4 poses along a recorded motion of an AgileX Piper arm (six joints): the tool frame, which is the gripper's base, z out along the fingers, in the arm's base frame.
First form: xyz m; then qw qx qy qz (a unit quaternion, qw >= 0).
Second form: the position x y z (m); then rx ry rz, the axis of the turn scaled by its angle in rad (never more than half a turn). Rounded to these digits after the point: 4 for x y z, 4 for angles.
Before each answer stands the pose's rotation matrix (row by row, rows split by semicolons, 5 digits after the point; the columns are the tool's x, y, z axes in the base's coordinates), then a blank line. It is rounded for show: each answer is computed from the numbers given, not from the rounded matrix.
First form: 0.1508 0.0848 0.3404 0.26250 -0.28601 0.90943 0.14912
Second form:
-0.69859 -0.59850 0.39215; -0.44192 0.79192 0.42138; -0.56275 0.12107 -0.81772

0.1508 0.0848 0.3404 -0.7737 2.4602 0.4034
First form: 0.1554 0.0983 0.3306 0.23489 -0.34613 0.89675 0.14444
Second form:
-0.65004 -0.68864 0.32128; -0.55293 0.71866 0.42166; -0.52126 0.09645 -0.84793

0.1554 0.0983 0.3306 -0.9498 2.4608 0.3964
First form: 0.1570 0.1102 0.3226 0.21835 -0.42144 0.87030 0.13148
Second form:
-0.54942 -0.79098 0.26924; -0.67614 0.61020 0.41290; -0.49088 0.04481 -0.87007

0.1570 0.1102 0.3226 -1.1666 2.4091 0.3640
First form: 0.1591 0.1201 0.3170 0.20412 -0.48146 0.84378 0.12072
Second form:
-0.45307 -0.86177 0.22822; -0.76320 0.50725 0.40027; -0.46071 0.00717 -0.88752

0.1591 0.1201 0.3170 -1.3429 2.3535 0.3367
